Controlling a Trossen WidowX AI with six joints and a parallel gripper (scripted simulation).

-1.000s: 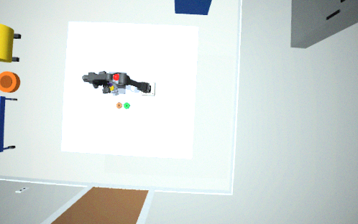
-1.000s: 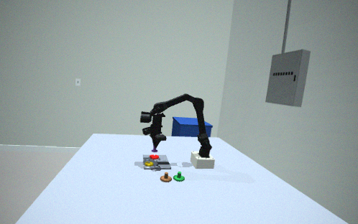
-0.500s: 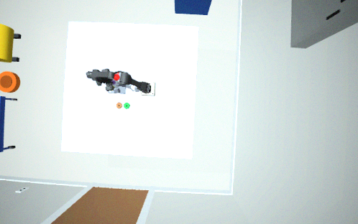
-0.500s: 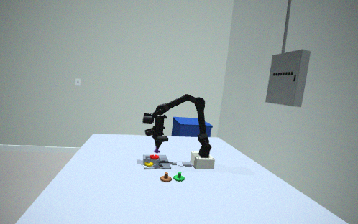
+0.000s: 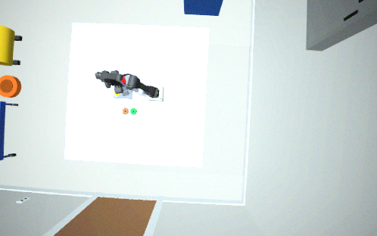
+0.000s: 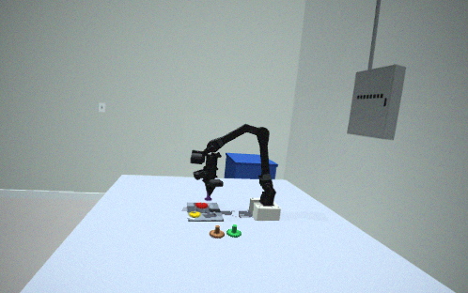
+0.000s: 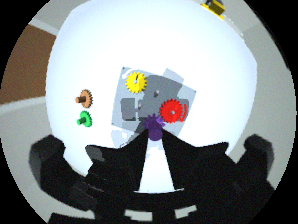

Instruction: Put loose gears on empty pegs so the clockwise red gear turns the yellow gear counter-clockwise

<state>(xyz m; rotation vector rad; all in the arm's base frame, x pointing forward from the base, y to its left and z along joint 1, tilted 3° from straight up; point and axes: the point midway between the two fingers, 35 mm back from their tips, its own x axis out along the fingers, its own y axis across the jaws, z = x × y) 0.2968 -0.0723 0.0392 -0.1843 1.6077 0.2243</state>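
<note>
Right now my gripper tip is 70 mm above the red gear, 40 mm to the left of it and 20 mm short of it. The rest, counted from my gripper tip: purple gear 10 mm below; then yellow gear 70 mm below, 70 mm ahead, 60 mm to the left; then brown gear 230 mm to the left, 70 mm below, 10 mm behind.
</note>
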